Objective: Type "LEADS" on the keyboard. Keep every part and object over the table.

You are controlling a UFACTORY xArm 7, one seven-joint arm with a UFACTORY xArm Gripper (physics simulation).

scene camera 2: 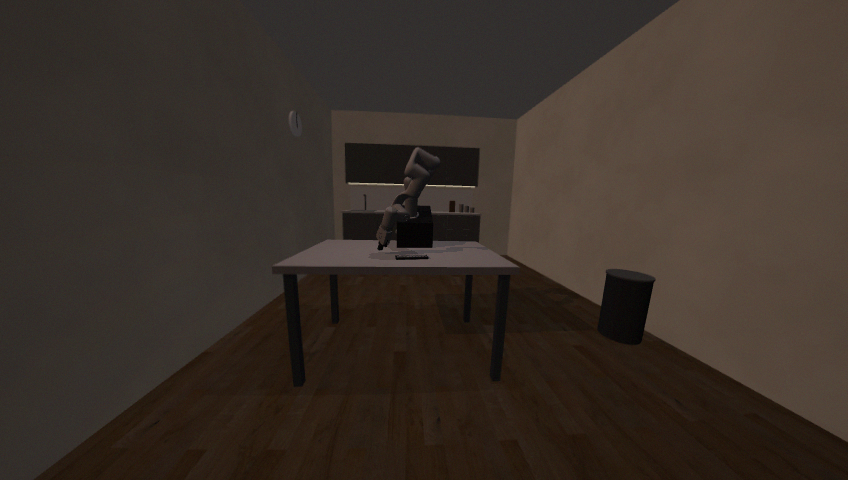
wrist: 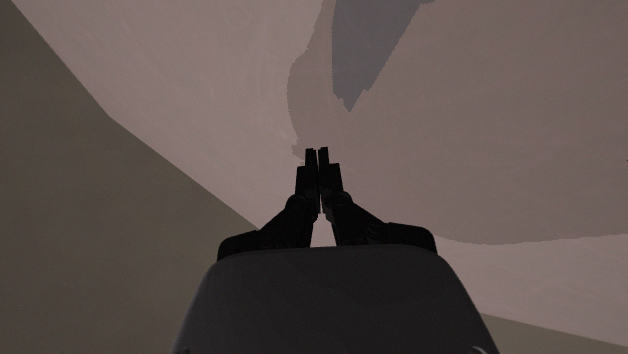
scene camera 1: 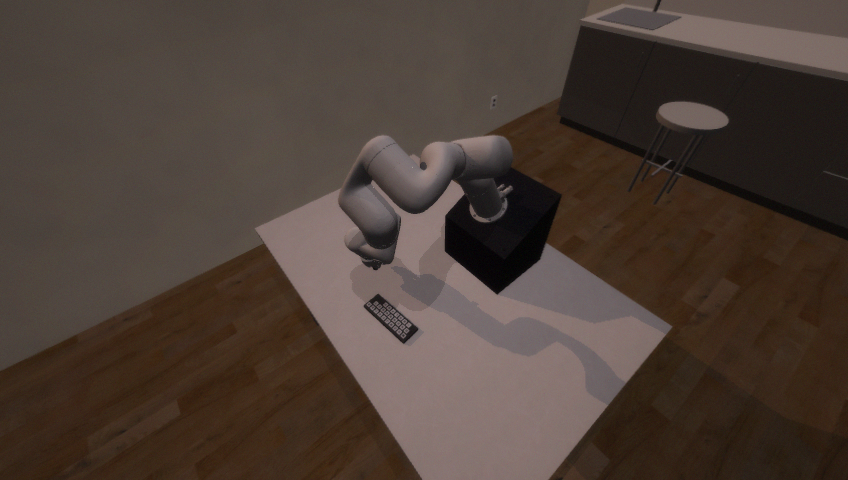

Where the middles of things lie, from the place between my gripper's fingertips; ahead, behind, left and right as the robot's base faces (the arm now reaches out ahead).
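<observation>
There's a black keyboard (scene camera 1: 385, 313) that sits 20 mm below my hand, 70 mm ahead of it and 230 mm to the left of it.
</observation>
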